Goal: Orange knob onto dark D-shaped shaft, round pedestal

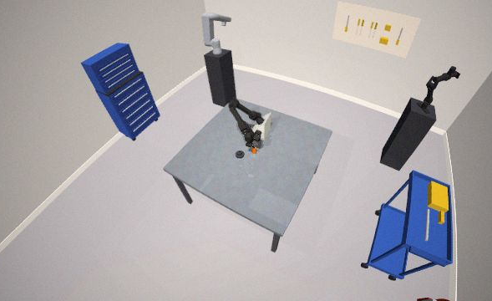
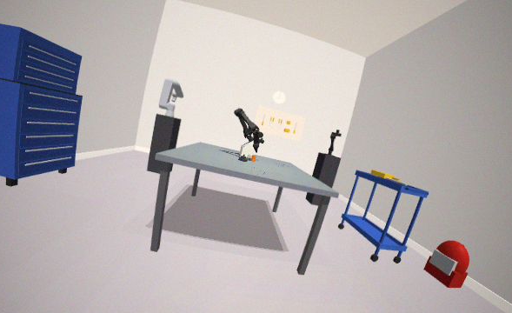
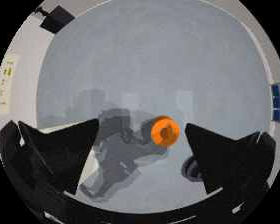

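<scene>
Now: the orange knob 7 cm below my gripper tip, 2 cm to the right of it and 2 cm ahead of it. Round my gripper tip: dark round pedestal: 12 cm to the right, 12 cm ahead, 7 cm below.
</scene>
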